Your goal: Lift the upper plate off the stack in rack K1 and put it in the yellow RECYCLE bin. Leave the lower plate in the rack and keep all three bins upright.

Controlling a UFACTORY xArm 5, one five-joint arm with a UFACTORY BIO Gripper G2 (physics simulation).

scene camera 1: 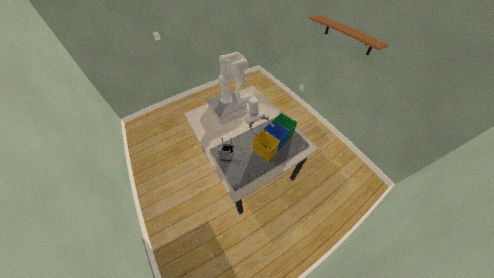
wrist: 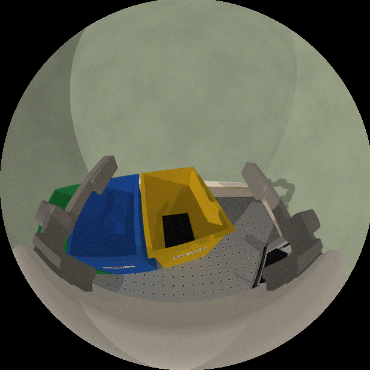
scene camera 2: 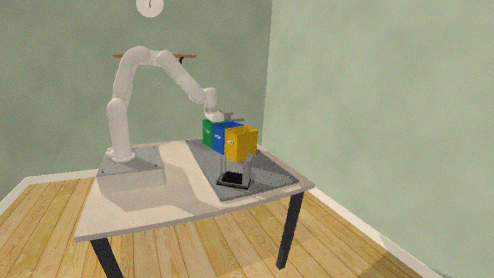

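Where they show: hand at its tool point: (scene camera 1: 263, 129) (scene camera 2: 234, 116); arm's base at its link origin: (scene camera 1: 226, 99) (scene camera 2: 123, 157).
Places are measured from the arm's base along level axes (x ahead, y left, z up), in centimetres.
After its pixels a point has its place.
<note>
The upper plate (wrist: 178, 230) is black and lies inside the yellow RECYCLE bin (scene camera 1: 265, 145) {x 65.5, y 4.0, z -8.1 cm} (scene camera 2: 241, 144) {x 67.3, y -7.4, z 2.5 cm} (wrist: 212, 222), low down between its walls. My gripper (scene camera 1: 266, 129) {x 65.4, y -0.2, z 17.9 cm} (scene camera 2: 238, 117) {x 65.4, y -0.2, z 17.9 cm} (wrist: 179, 172) is wide open and empty, above the bins; in the wrist view its fingers stand on either side of the yellow bin. The rack K1 (scene camera 1: 226, 155) {x 60.6, y -32.2, z 0.3 cm} (scene camera 2: 247, 171) {x 56.2, y -36.9, z 1.4 cm} stands on the grey mat, with the black lower plate (scene camera 1: 227, 148) {x 51.5, y -27.0, z -5.3 cm} (scene camera 2: 232, 177) {x 52.3, y -29.2, z -5.2 cm} (wrist: 274, 258) in its base. In the wrist view the right finger hides part of the rack.
The blue bin (scene camera 1: 276, 132) {x 62.8, y 17.7, z -1.3 cm} (scene camera 2: 218, 138) {x 58.9, y 9.7, z 1.4 cm} (wrist: 107, 225) stands upright beside the yellow one, and the green bin (scene camera 1: 285, 121) {x 59.4, y 30.5, z 2.8 cm} (scene camera 2: 207, 134) {x 55.3, y 22.8, z 0.4 cm} (wrist: 63, 197) stands upright beyond it. All three are on the grey perforated mat (scene camera 1: 241, 175) {x 78.6, y -29.3, z -8.5 cm} (scene camera 2: 275, 175) {x 77.5, y -30.7, z -8.5 cm} (wrist: 195, 282).
</note>
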